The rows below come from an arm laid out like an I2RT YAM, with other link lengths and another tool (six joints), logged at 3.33 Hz.
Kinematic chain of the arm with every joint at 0, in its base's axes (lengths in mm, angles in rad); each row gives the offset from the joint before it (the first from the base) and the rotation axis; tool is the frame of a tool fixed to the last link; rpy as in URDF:
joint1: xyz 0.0 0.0 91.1 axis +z
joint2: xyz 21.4 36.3 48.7 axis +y
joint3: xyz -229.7 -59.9 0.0 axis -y
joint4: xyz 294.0 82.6 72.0 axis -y
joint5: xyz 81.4 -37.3 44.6 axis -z
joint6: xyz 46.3 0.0 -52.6 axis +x
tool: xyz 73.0 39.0 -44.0 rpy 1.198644 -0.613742 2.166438
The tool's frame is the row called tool.
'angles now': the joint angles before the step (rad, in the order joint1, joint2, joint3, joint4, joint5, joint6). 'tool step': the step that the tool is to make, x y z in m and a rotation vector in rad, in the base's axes. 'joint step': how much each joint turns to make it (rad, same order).
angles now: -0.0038, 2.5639, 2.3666, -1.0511, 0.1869, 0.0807
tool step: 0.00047, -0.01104, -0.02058, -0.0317, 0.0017, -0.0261
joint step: -0.0128, -0.0001, -0.0662, 0.0642, 0.0343, 0.0027
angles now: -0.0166, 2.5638, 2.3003, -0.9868, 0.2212, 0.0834
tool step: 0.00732, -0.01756, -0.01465, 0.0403, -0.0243, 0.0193
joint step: -0.0424, 0.0198, -0.0206, 0.0718, -0.0592, -0.0454
